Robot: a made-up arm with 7 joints.
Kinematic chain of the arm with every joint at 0, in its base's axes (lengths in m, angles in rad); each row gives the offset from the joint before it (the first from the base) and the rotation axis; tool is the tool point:
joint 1: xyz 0 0 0.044 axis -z
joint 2: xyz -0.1 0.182 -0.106 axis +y
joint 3: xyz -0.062 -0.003 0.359 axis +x
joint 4: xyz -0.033 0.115 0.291 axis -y
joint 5: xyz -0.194 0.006 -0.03 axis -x
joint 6: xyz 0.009 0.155 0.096 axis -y
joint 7: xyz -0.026 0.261 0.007 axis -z
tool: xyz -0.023 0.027 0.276
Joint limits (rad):
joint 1: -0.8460..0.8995
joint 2: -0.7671..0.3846
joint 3: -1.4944..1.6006
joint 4: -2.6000..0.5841
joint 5: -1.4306..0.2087
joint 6: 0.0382..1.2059
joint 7: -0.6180..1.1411
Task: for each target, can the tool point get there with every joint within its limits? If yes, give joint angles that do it. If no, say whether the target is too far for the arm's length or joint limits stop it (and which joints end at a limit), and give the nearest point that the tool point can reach.
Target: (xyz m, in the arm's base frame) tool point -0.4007 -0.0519 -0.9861
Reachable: no: joint limits stop it (at a limit: joint 1, joint 2, joint 3, joint 5) | nearest point -0.4698 -0.0055 -0.5905 | short by 0.404 m
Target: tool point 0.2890 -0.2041 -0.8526
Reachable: no: joint limits stop it (at a limit: joint 1, joint 2, joint 3, joint 4) | nearest point 0.3735 0.0716 -0.3379 | short by 0.590 m
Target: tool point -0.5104 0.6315 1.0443
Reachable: yes | joints 0.6787 -0.2860 0.2076 -0.3523 -1.0189 1.0320 0.4437
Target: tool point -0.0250 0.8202 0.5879
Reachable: yes | joints -0.2029 -0.3065 -1.0225 -1.5270 -0.8288 0.3523 0.2733
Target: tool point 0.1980 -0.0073 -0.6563
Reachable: no: joint limits stop it (at a limit: joint 1, joint 2, joint 3, joint 4) | nearest point 0.3056 0.1232 -0.3452 | short by 0.354 m
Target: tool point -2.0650 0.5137 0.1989
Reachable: no: too far | nearest point -1.3065 0.3250 0.2438 | short by 0.783 m
